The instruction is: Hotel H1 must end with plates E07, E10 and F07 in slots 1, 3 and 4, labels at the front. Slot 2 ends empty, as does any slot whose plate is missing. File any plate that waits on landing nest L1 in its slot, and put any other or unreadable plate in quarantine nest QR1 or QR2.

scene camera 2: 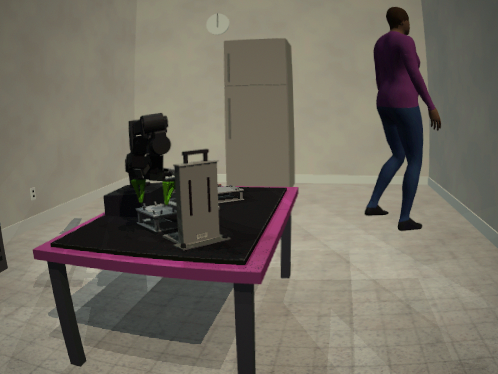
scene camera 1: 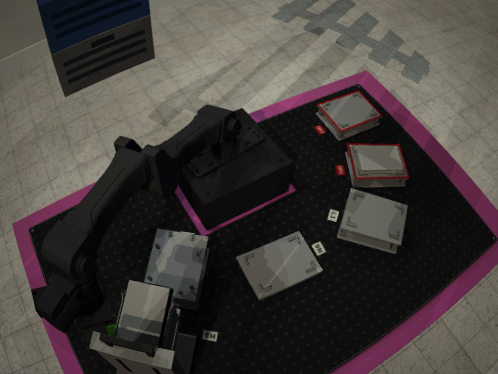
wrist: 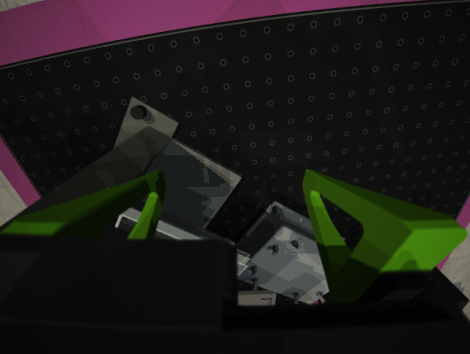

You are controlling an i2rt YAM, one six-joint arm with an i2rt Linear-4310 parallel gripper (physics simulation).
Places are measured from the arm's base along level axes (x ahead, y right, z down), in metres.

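Pixels of known places: gripper, between the fingertips: (scene camera 2: 153,203) (scene camera 1: 97,318) (wrist: 234,177); arm's base, origin of its link: (scene camera 1: 224,151).
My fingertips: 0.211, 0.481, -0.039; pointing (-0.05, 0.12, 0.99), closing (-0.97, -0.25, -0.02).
Observation:
For each thing: its middle in the pictures, then the offset to it from my fingertips, as dx, dy, dz.
- Hotel H1, middle of its body: (wrist: 119,275) (scene camera 1: 147,346) (scene camera 2: 190,195) +0.112, -0.056, -0.015
- Landing nest L1, middle of its body: (scene camera 1: 374,220) (scene camera 2: 222,193) +0.138, -0.676, +0.104
- red-rimmed quarantine nest, middle of its body: (scene camera 1: 349,113) -0.162, -0.895, +0.109
- pale plate, middle of its body: (scene camera 1: 379,158) +0.020, -0.820, +0.085
- low nest, middle of its body: (scene camera 1: 279,264) (wrist: 248,314) +0.073, -0.423, +0.123
Hotel H1 (scene camera 1: 142,310) (scene camera 2: 197,205) stands upright near the mat's edge; its panels hide its slots, so its plates and labels cannot be read. My gripper (scene camera 2: 153,192) (wrist: 234,177) is open and empty, beside the hotel and above the mat; one green fingertip shows beside the hotel in scene camera 1. Landing nest L1 (scene camera 1: 372,217) shows its corner brackets and bears no plate. One red-rimmed quarantine nest (scene camera 1: 350,112) is bare. A pale plate (scene camera 1: 378,159) lies on the other quarantine nest (scene camera 1: 380,177); its label is not readable.
A grey stand with pins (scene camera 1: 177,260) (scene camera 2: 157,212) (wrist: 292,260) is close beside the hotel. A low nest (scene camera 1: 280,265) with corner brackets lies between it and L1. The black arm base (scene camera 1: 240,180) stands at the table's far side. A person (scene camera 2: 400,75) stands beyond the table.

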